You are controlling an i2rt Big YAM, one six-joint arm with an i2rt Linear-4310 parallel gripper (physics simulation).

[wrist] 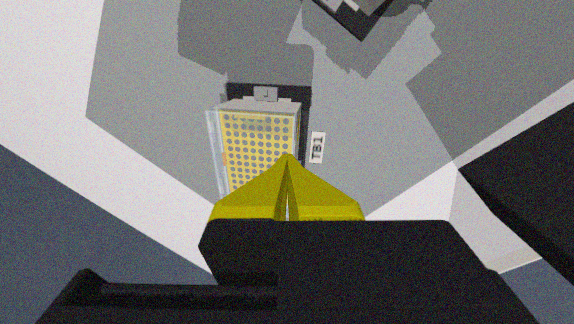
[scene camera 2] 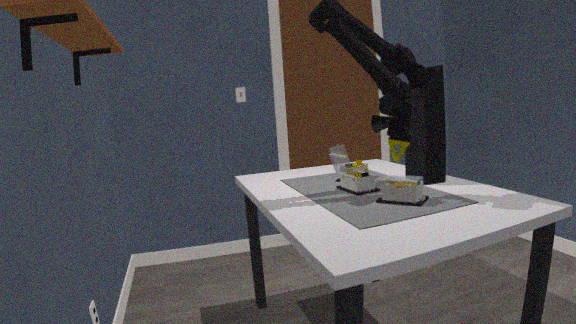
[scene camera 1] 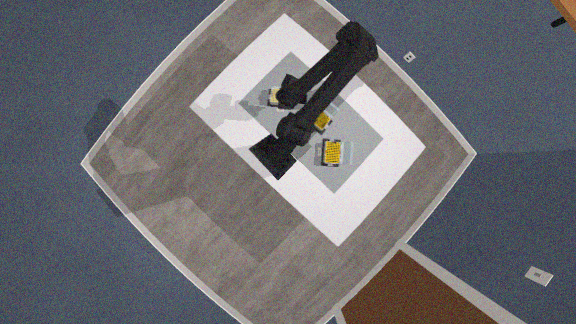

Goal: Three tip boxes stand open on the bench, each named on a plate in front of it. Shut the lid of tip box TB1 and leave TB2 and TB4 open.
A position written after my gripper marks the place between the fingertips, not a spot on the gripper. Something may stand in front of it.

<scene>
I see my gripper (wrist: pixel 287 161), a clear lid (wrist: pixel 245 143) and a grey mat (wrist: pixel 420 90).
</scene>
